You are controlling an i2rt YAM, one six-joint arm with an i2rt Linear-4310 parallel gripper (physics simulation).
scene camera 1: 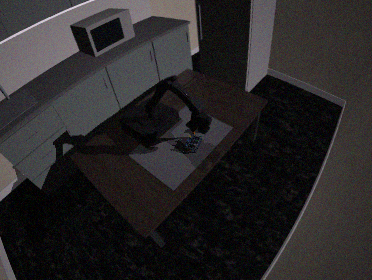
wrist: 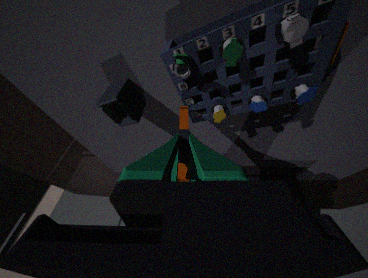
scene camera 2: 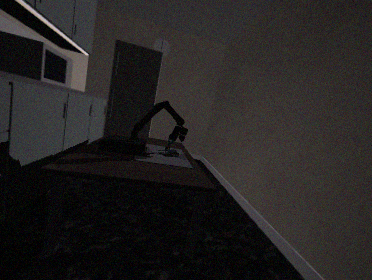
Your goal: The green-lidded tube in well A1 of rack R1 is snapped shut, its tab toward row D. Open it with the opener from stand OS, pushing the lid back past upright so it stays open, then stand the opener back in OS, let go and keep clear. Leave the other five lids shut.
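Places are measured from the arm's base along level axes (x ahead, y left, z up), in millimetres.
Pixels of known places: gripper, fingertip midpoint: (scene camera 1: 192,130) (wrist: 184,138) (scene camera 2: 168,145); arm's base, origin of the base link: (scene camera 1: 152,117) (scene camera 2: 133,140).
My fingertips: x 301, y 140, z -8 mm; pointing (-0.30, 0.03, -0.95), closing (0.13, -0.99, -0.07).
Ahead of a thing's pixels: the offset from my fingertips to its top centre. "*": to the spot under its first point. Level surfaces: height alone.
My gripper (wrist: 184,138) (scene camera 1: 194,131) (scene camera 2: 169,145) is shut on the orange opener {dx +2, dy +0, dz +44 mm} (wrist: 183,117), whose tip sticks out ahead of the green fingers. It hangs just off the row D, column 1 corner of the blue rack R1 {dx +54, dy -49, dz -14 mm} (wrist: 268,64) (scene camera 1: 192,142). The tube in well A1 {* dx +50, dy +10, dz -35 mm} (wrist: 182,69) shows an open white rim, with its green lid {dx +62, dy +11, dz -16 mm} (wrist: 179,59) tipped back behind it. A second green-lidded tube {dx +70, dy -24, dz -28 mm} (wrist: 232,52) sits in A3, shut. The dark stand OS {dx -11, dy +79, dz -30 mm} (wrist: 126,101) is empty, to the left of the rack.
Other shut tubes stand in the rack: a white-lidded one {* dx +90, dy -55, dz -28 mm} (wrist: 293,28), a yellow one {* dx +14, dy -34, dz -28 mm} (wrist: 219,113), and two blue ones (wrist: 257,104) (wrist: 305,93). The rack rests on a grey mat {dz -70 mm} (scene camera 1: 167,165) on a brown table {dz -73 mm} (scene camera 1: 125,193). The arm's base (scene camera 1: 150,120) is behind the mat.
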